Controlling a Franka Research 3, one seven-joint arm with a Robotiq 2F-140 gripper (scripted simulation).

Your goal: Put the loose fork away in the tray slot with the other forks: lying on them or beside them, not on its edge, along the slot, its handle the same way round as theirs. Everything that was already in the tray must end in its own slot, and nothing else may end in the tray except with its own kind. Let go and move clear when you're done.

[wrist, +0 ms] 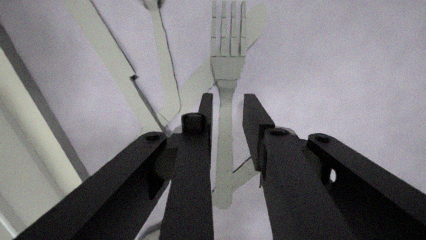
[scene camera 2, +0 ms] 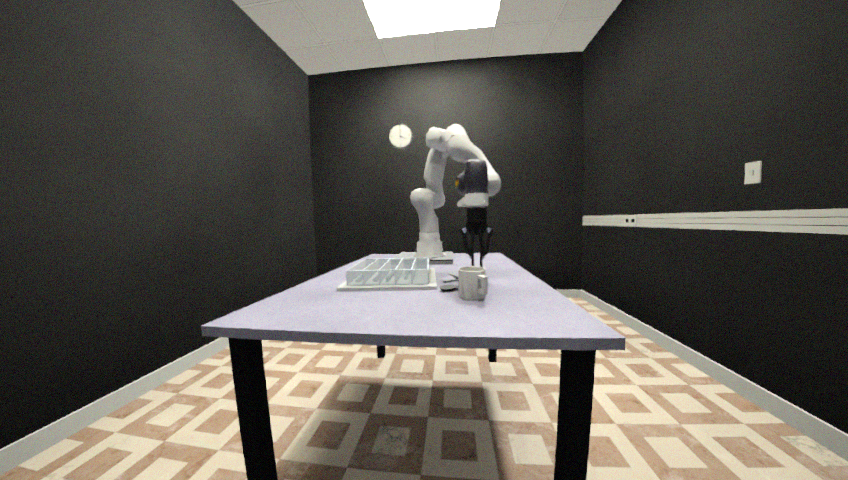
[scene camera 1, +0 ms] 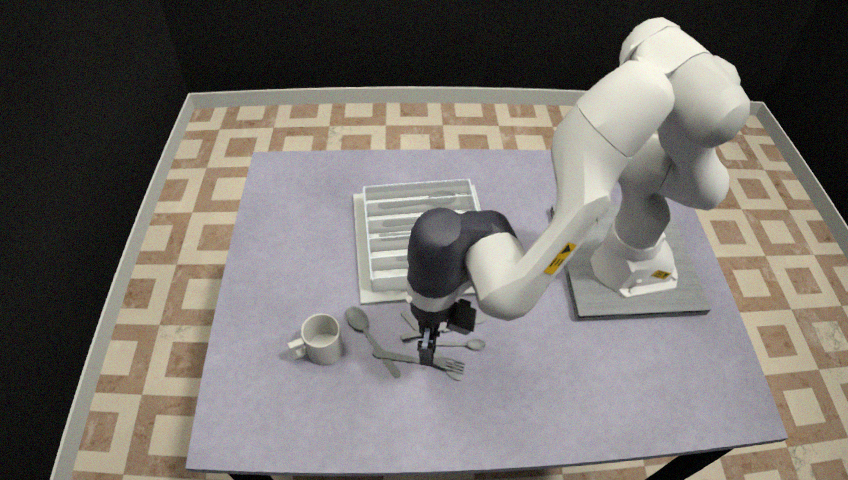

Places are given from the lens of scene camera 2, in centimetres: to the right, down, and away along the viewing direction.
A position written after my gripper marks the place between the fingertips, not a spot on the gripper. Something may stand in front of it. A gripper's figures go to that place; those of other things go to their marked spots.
my gripper [scene camera 2: 477,272]: 21, 13, 97
white mug [scene camera 2: 472,285]: 14, 13, 71
